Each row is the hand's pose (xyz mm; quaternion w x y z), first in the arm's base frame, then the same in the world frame.
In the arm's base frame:
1: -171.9 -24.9 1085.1 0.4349 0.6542 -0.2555 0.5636
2: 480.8 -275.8 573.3 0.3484 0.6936 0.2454 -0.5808
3: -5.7 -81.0 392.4 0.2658 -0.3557 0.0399 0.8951
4: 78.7 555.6 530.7 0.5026 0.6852 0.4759 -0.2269
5: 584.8 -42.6 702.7 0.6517 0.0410 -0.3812 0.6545
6: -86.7 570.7 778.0 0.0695 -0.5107 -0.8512 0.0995
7: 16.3 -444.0 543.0 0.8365 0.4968 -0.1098 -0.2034
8: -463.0 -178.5 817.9 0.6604 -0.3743 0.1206 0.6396
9: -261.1 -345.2 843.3 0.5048 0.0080 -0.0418 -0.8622
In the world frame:
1: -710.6 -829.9 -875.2 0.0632 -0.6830 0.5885 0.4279
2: -486.7 -58.5 -1200.4 0.7321 -0.3599 -0.4198 0.3978
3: -475.7 -189.6 -661.8 0.6720 0.4563 -0.4517 0.3690
4: 59.4 -570.7 -658.0 0.6377 -0.6995 -0.2833 0.1542
5: -283.2 -233.4 -1300.2 0.5682 0.6408 -0.3942 -0.3334
6: -74.4 -836.8 -648.2 0.7911 -0.3818 -0.1456 -0.4552
7: -820.4 -128.6 -841.7 0.1426 -0.6957 -0.2717 0.6495
8: -885.1 -653.4 -531.5 0.6923 0.6865 -0.0644 0.2128
9: -947.5 -518.6 -748.6 0.1352 -0.0423 -0.8536 0.5013

